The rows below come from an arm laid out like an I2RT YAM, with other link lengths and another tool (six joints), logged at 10 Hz.
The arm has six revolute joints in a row. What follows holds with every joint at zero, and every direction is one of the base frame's.
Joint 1 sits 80.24 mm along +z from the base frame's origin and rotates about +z.
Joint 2 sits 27 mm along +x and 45.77 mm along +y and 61.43 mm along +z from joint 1 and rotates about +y.
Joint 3 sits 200.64 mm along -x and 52.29 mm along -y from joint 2 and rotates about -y.
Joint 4 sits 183.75 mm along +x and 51.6 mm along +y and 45 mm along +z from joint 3 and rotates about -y.
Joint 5 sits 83.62 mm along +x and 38.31 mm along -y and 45.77 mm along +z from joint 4 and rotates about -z.
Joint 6 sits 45.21 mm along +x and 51.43 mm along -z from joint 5 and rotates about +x.
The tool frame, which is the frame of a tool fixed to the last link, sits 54 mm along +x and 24 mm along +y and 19 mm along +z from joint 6; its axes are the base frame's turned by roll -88.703, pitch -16.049 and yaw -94.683 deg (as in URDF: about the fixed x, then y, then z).
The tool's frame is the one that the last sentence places.
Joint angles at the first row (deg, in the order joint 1, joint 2, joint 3, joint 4, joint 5, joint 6):
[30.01, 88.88, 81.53, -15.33, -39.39, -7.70]
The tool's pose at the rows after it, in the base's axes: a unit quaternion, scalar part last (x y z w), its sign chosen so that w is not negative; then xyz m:
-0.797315 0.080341 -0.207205 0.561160 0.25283 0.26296 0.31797
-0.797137 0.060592 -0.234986 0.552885 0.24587 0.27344 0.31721
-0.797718 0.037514 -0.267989 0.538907 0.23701 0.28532 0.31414
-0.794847 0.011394 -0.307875 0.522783 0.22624 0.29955 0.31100
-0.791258 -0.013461 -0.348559 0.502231 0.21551 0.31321 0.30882
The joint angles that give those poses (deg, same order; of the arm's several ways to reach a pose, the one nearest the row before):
[32.76, 88.86, 81.82, -14.32, -33.88, -9.36]
[35.46, 88.60, 81.42, -13.20, -30.01, -11.81]
[38.72, 88.30, 80.68, -12.07, -25.12, -15.03]
[42.74, 88.11, 79.75, -10.17, -19.08, -18.67]
[46.82, 88.24, 79.59, -9.01, -12.61, -22.56]

